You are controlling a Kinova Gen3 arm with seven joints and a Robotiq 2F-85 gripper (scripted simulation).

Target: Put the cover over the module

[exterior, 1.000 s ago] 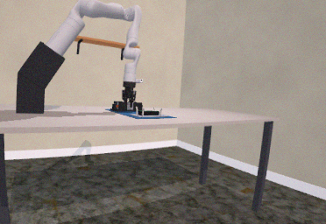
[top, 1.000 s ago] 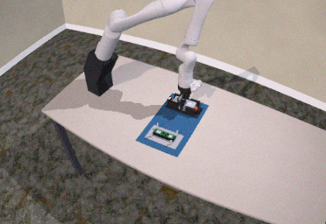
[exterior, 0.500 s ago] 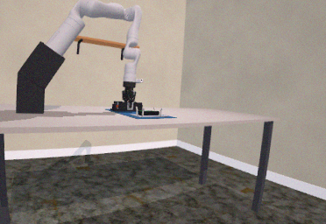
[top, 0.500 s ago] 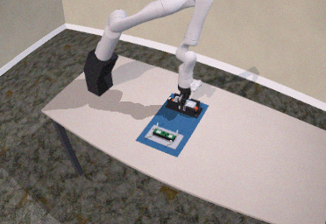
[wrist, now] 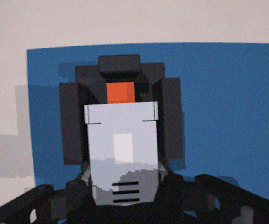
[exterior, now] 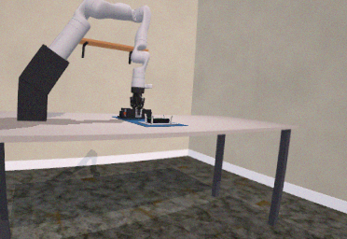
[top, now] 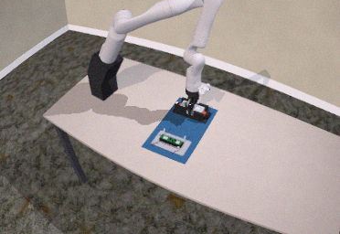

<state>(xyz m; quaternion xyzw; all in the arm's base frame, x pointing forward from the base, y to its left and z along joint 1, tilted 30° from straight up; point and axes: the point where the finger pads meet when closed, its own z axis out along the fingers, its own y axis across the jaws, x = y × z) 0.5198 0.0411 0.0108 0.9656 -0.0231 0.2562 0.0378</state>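
The light grey cover lies right at my hand.
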